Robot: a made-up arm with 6 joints. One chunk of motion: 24 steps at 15 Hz.
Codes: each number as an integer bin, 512 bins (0 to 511) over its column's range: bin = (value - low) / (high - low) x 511, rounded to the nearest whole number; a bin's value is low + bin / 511 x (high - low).
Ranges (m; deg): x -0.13..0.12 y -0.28..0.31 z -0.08..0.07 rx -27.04..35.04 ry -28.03..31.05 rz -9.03..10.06
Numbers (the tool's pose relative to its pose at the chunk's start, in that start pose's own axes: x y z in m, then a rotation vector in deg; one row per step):
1: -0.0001 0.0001 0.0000 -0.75 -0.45 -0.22
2: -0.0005 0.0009 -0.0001 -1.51 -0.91 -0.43
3: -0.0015 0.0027 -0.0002 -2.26 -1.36 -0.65
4: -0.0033 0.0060 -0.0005 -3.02 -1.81 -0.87
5: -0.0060 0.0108 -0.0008 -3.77 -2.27 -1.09
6: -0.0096 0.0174 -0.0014 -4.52 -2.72 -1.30
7: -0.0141 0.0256 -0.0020 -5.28 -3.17 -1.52
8: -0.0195 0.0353 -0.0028 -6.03 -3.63 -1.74
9: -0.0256 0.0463 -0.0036 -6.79 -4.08 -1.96
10: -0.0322 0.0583 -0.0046 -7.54 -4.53 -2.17
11: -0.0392 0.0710 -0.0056 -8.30 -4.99 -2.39
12: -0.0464 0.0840 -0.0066 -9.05 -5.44 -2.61
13: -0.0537 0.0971 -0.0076 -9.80 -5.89 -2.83
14: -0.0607 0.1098 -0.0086 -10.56 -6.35 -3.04
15: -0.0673 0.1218 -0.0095 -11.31 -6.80 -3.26
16: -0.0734 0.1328 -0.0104 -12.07 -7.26 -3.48
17: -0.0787 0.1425 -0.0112 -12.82 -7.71 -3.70
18: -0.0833 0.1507 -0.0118 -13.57 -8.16 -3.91
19: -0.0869 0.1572 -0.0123 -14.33 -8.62 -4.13
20: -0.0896 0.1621 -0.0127 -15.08 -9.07 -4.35
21: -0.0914 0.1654 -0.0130 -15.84 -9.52 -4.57
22: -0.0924 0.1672 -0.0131 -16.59 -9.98 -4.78
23: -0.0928 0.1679 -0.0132 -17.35 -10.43 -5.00
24: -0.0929 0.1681 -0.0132 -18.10 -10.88 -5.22
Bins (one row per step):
1: 266 243 273 216 239 236
2: 265 243 272 210 235 230
3: 263 245 272 204 231 224
4: 259 248 271 198 227 218
5: 253 252 270 192 223 213
6: 246 258 268 185 219 207
7: 237 265 266 179 215 201
8: 226 273 263 173 211 195
9: 213 283 260 167 207 189
10: 200 293 257 161 203 184
11: 186 304 253 154 199 178
12: 171 315 250 148 195 172
13: 156 327 247 142 191 166
14: 142 338 243 136 188 160
15: 128 348 240 129 184 154
16: 116 358 237 123 180 149
17: 105 366 234 117 176 143
18: 95 373 232 111 172 137
19: 88 379 231 105 168 131
20: 83 383 229 98 164 125
21: 79 386 228 92 160 119
22: 77 387 228 86 156 114
23: 76 388 228 80 152 108
24: 76 388 228 74 148 102

